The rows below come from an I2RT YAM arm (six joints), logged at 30 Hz.
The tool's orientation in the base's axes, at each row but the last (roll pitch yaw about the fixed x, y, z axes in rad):
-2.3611, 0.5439, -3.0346
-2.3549, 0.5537, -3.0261
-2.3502, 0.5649, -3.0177
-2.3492, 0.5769, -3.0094
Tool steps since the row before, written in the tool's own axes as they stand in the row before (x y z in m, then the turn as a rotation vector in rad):
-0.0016, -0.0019, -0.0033, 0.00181, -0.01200, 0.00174
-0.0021, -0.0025, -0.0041, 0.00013, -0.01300, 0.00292
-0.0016, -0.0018, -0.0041, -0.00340, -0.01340, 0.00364
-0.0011, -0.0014, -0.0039, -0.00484, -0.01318, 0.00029
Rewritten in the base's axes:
-0.0006, 0.0009, 0.0040, -0.00421, -0.01026, 0.00523
-0.0008, 0.0011, 0.0051, -0.00254, -0.01162, 0.00601
-0.0011, 0.0015, 0.0044, 0.00063, -0.01202, 0.00771
-0.0013, 0.0016, 0.0037, 0.00030, -0.00950, 0.01033

